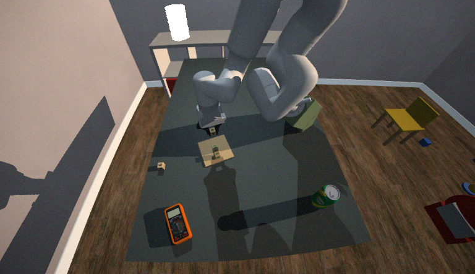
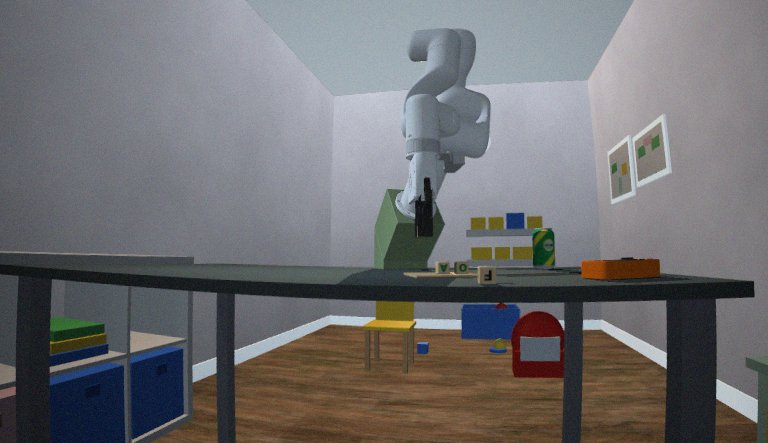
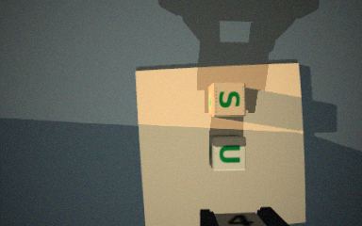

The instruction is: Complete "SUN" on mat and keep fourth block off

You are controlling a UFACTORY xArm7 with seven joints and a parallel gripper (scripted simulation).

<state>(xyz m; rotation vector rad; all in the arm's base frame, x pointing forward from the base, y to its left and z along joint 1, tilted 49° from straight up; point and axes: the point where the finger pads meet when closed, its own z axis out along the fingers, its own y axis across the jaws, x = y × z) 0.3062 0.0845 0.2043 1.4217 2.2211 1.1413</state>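
The letter block is 9 cm below my hand, 3 cm to the left of it and 2 cm behind it. From my hand the other things lie so: green can (51 cm behind, 15 cm to the left, 4 cm below); tan mat (10 cm below, 3 cm to the left, 2 cm behind); orange multimeter (38 cm to the left, 9 cm below).
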